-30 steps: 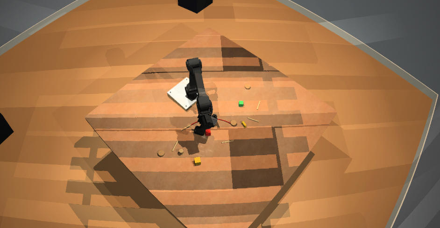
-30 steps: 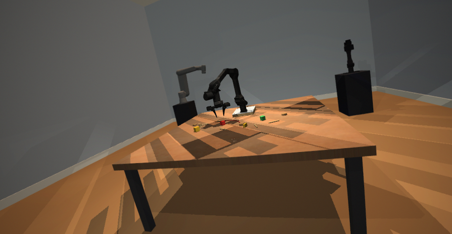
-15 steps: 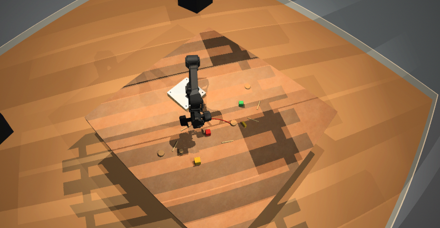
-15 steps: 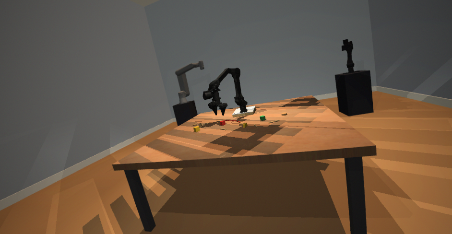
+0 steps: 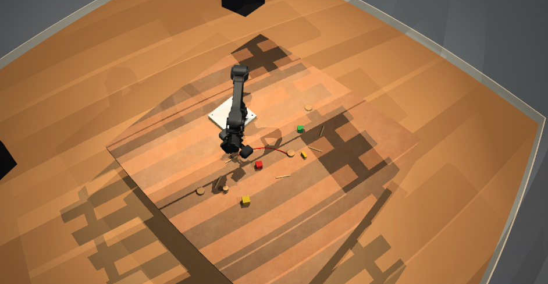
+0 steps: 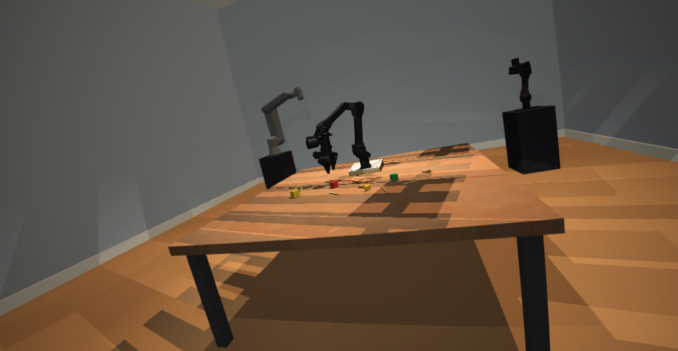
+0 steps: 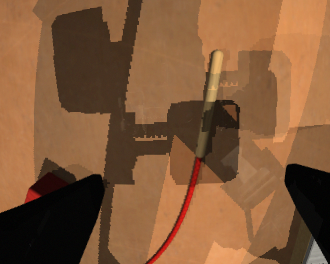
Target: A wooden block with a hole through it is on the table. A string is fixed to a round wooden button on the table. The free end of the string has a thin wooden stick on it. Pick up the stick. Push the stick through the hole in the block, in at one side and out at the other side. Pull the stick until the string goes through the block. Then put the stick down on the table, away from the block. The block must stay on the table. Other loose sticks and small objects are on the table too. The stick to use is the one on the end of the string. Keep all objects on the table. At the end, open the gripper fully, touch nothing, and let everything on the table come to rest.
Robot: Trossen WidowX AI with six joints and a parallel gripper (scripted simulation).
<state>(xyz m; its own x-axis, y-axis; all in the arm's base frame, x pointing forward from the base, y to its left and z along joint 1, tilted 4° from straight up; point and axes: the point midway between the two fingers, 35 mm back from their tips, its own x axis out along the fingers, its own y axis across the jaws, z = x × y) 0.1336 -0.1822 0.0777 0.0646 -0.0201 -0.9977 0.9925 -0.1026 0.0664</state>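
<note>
My gripper tip is now 60 mm above the thin wooden stick, 10 mm to the left of it and 10 mm past it. From my gripper tip the other things lie so: green cube: 350 mm to the left, 160 mm ahead, 50 mm below; then round wooden button: 200 mm ahead, 190 mm to the left, 60 mm below; then red block: 120 mm ahead, 50 mm below, 30 mm to the left.
</note>
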